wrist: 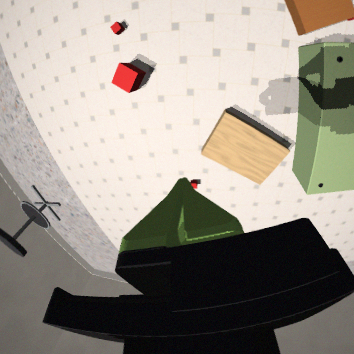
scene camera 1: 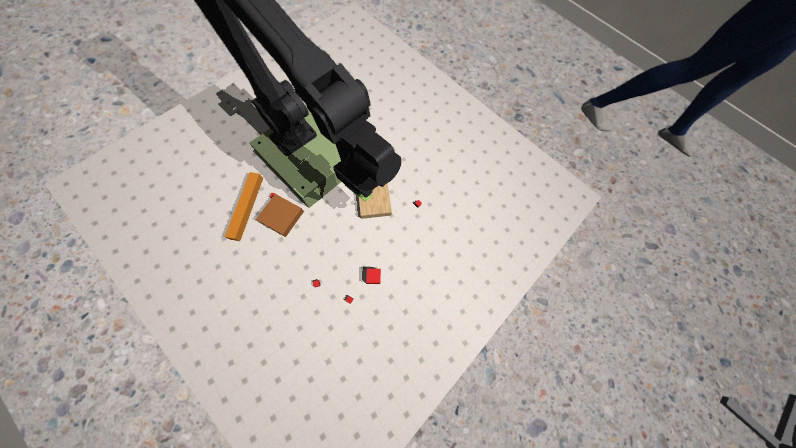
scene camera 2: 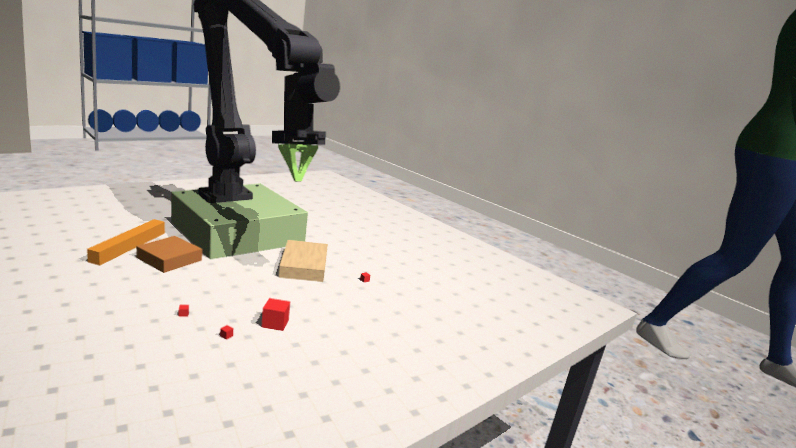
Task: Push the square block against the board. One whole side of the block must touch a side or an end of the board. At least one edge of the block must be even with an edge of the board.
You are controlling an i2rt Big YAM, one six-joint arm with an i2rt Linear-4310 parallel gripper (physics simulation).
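Seen in the pictures: gripper, fingertip midpoint: [wrist: 183,183] [scene camera 1: 367,199] [scene camera 2: 297,181]; arm's base at its link origin: [scene camera 1: 294,137] [scene camera 2: 225,196].
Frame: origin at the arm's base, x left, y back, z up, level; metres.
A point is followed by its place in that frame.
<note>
The square block, a flat brown one [scene camera 1: 280,214] @(x -0.184, y -0.157, z -0.057 m) [scene camera 2: 169,253] @(x -0.196, y -0.183, z -0.057 m) [wrist: 322,14] @(x -0.153, y -0.152, z -0.057 m), lies near the green base, partly cut off in the wrist view. The board, seemingly the pale wooden rectangle [scene camera 1: 375,203] @(x 0.060, y -0.320, z -0.057 m) [scene camera 2: 303,259] @(x 0.063, y -0.311, z -0.057 m) [wrist: 246,147] @(x 0.071, y -0.284, z -0.057 m), lies flat on the other side of the base's front corner. A wide gap separates block and board; their sides are turned at different angles. My gripper [scene camera 1: 365,197] @(x 0.000, y -0.366, z 0.146 m) [scene camera 2: 299,179] @(x 0.000, y -0.366, z 0.146 m) [wrist: 183,183] @(x 0.000, y -0.366, z 0.146 m) is shut and empty, pointing down well above the table near the board. In scene camera 1 the arm hides the board's far end.
An orange bar [scene camera 1: 243,207] @(x -0.255, y -0.066, z -0.055 m) [scene camera 2: 127,241] @(x -0.259, y -0.081, z -0.061 m) lies beside the brown block, apart from it. The green base [scene camera 1: 282,173] @(x -0.102, y -0.081, z -0.002 m) [scene camera 2: 259,232] @(x 0.016, y -0.177, z -0.036 m) [wrist: 325,150] @(x 0.056, y -0.157, z 0.000 m) stands behind. A red cube [scene camera 1: 372,275] @(x -0.096, y -0.488, z -0.046 m) [scene camera 2: 275,314] @(x -0.105, y -0.508, z -0.055 m) [wrist: 127,77] @(x -0.093, y -0.483, z -0.046 m) and several tiny red cubes lie about; one is close behind the brown block.
</note>
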